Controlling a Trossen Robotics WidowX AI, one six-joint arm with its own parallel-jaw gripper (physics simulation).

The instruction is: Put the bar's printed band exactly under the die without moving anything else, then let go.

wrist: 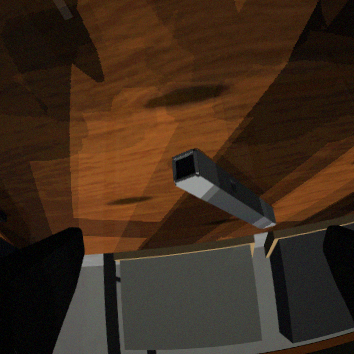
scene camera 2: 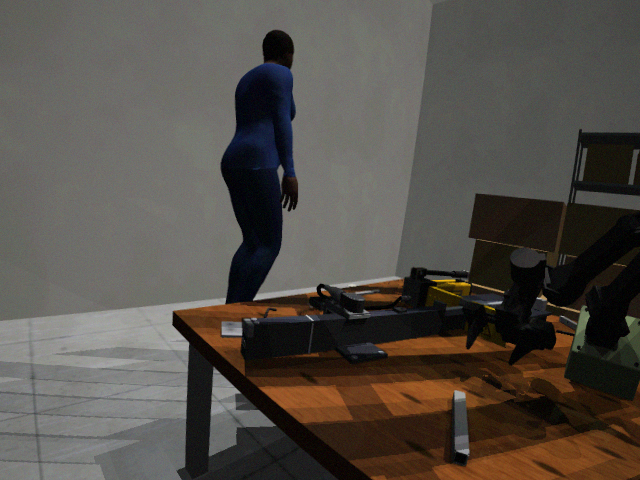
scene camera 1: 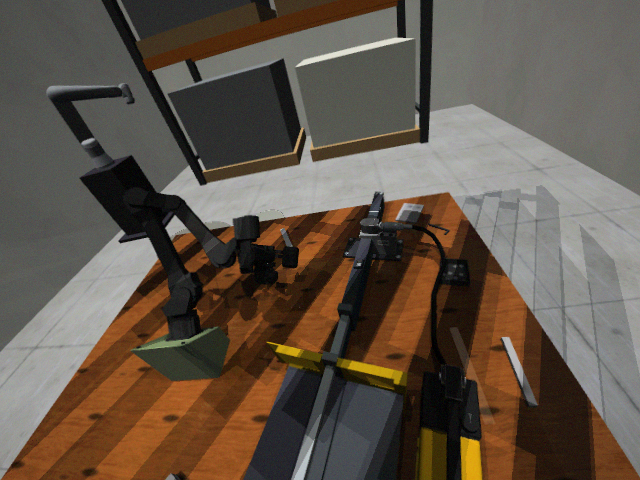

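Seen in the pictures: gripper, fingertip midpoint: (wrist: 209,241) (scene camera 2: 487,355) (scene camera 1: 280,254); arm's base at its link origin: (scene camera 2: 602,335) (scene camera 1: 185,335).
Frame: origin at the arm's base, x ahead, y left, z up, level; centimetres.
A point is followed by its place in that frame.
Note:
A short grey hollow bar (scene camera 1: 286,237) {x 20.4, y 45.7, z -9.6 cm} (scene camera 2: 460,426) {x 20.1, y 46.5, z -9.6 cm} (wrist: 225,192) {x 21.3, y 39.3, z -9.6 cm} lies on the wooden table. It has lighter and darker stretches; I cannot tell its printed band from the shadows. My gripper (scene camera 1: 279,266) {x 21.2, y 28.8, z -3.7 cm} (scene camera 2: 491,355) {x 21.2, y 28.8, z -3.7 cm} (wrist: 209,241) {x 21.2, y 28.8, z -3.7 cm} is open and empty, above the table and apart from the bar. In the wrist view the bar lies across the middle, beyond the fingers. A press head (scene camera 1: 369,227) {x 51.7, y 29.9, z -0.3 cm} (scene camera 2: 352,303) {x 50.9, y 34.3, z -0.7 cm} sits at a long dark beam (scene camera 1: 360,273) {x 46.0, y 14.7, z -4.0 cm} (scene camera 2: 279,335) {x 56.5, y 51.2, z -6.7 cm}. The die itself is too small to make out.
A yellow guard (scene camera 1: 372,374) {x 44.1, y -13.6, z -2.3 cm} crosses the beam. A black hose (scene camera 1: 434,310) {x 62.8, y 3.4, z -10.4 cm} runs from the press head to a black and yellow pump (scene camera 1: 449,403) {x 55.2, y -21.4, z 1.7 cm}. A switch pad (scene camera 1: 456,272) {x 73.7, y 15.3, z -11.4 cm}, a pale strip (scene camera 1: 518,370) {x 74.0, y -13.7, z -10.6 cm}, a small plate (scene camera 1: 409,212) {x 70.1, y 48.5, z -10.9 cm} (scene camera 2: 231,329) {x 71.6, y 52.2, z -11.0 cm} and a hex key (scene camera 1: 439,228) {x 76.9, y 36.1, z -11.3 cm} lie nearby. A person (scene camera 2: 258,113) stands behind.

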